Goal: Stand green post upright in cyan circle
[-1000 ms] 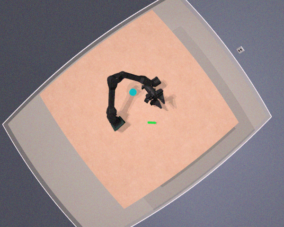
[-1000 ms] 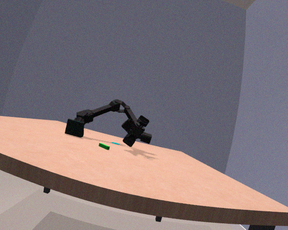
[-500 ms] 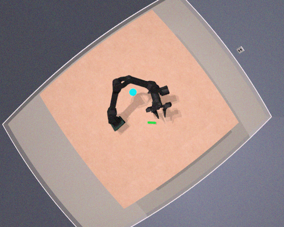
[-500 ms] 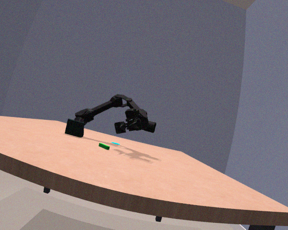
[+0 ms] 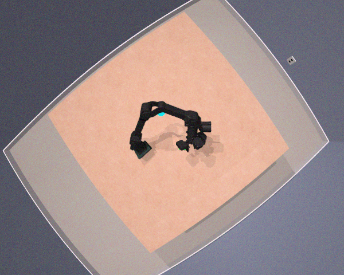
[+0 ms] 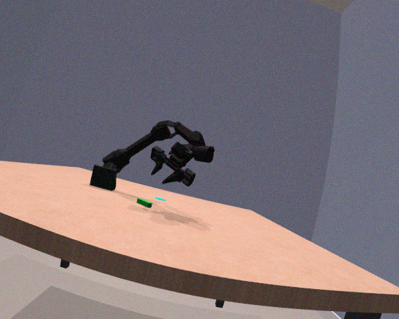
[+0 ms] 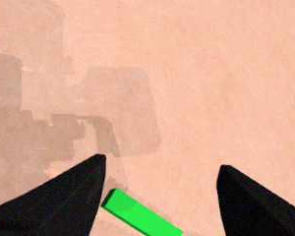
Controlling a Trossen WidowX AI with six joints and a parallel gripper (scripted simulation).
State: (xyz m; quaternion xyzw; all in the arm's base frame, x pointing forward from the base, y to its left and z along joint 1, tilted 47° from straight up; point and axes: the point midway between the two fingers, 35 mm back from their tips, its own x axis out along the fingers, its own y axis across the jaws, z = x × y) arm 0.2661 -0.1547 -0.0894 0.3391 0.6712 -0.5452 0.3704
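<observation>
My gripper tip is now 3 cm past the green post, 3 cm to the right of it and 10 cm above it. Also, from my gripper tip: cyan circle (32 cm to the left, 10 cm below).
</observation>
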